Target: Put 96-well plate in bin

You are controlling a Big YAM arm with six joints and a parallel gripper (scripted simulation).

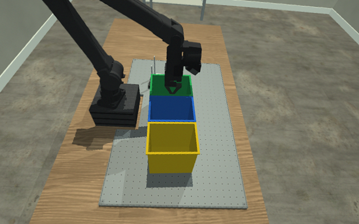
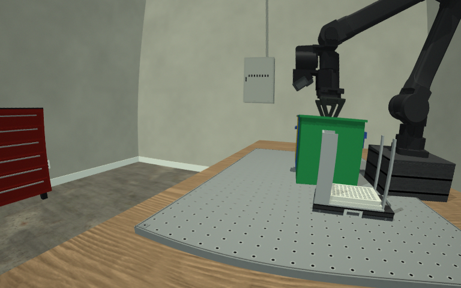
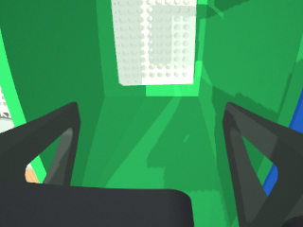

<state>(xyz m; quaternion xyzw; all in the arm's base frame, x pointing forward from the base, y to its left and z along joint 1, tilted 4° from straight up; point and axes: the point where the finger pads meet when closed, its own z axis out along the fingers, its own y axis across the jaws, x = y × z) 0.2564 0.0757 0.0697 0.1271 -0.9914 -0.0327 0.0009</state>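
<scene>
The green bin is 80 mm below my hand. The rest, counted from my hand: grey rack panel (180 mm to the left, 80 mm below, 10 mm behind); grey post (230 mm to the left, 80 mm below, 30 mm behind); blue bin (130 mm to the right, 80 mm below, 30 mm ahead).
</scene>
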